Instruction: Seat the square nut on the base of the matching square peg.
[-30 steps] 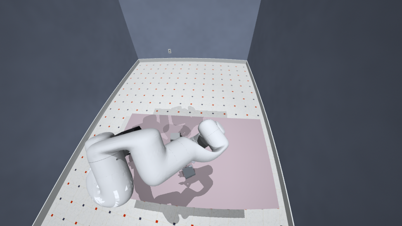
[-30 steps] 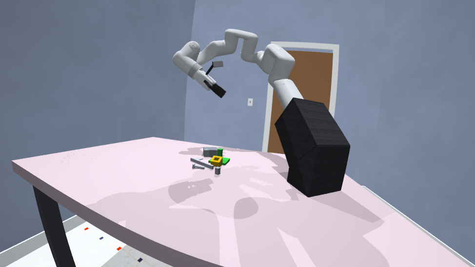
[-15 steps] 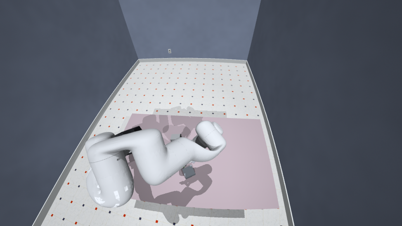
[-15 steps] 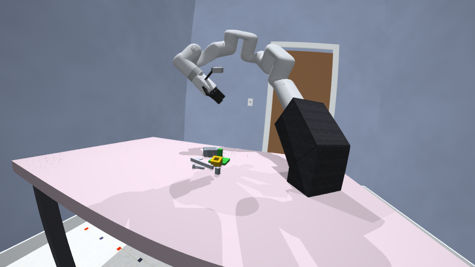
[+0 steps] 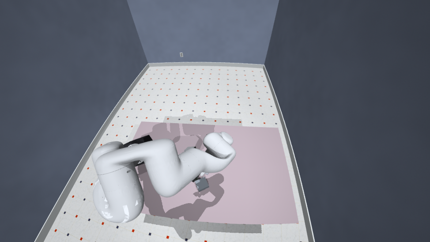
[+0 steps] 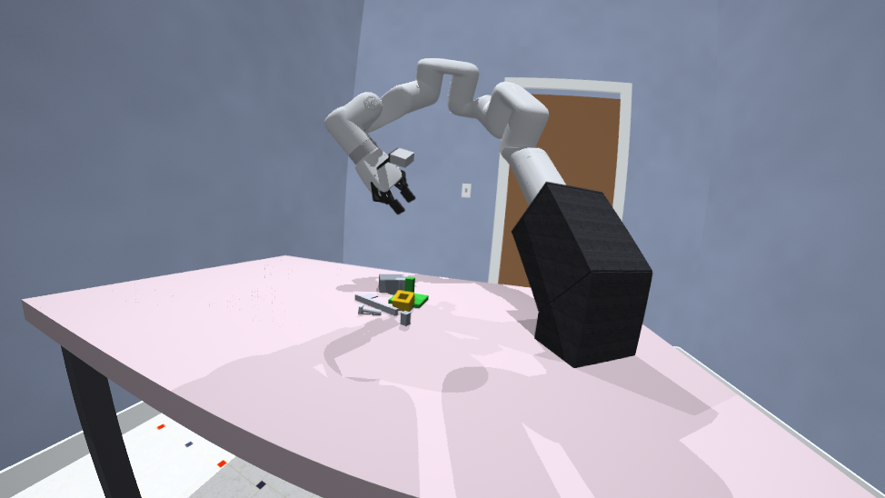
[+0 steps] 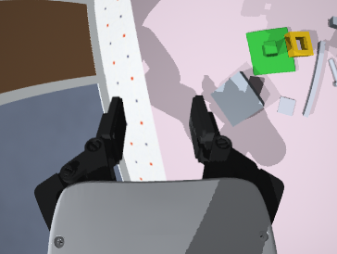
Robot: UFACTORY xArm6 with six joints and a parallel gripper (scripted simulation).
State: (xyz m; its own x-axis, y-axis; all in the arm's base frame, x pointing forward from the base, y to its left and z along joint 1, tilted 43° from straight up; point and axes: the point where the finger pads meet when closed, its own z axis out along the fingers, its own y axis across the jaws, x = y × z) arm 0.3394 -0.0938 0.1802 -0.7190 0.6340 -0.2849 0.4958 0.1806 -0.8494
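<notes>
Now: hand 3 cm short of the long bar, 16 cm to the right of it and 24 cm above it. From my hand the other things lie so: small plate: 6 cm ahead, 9 cm to the left, 25 cm below; then bolt: 4 cm ahead, 20 cm to the left, 24 cm below; then grey block: 2 cm ahead, 1 cm to the left, 23 cm below.
</notes>
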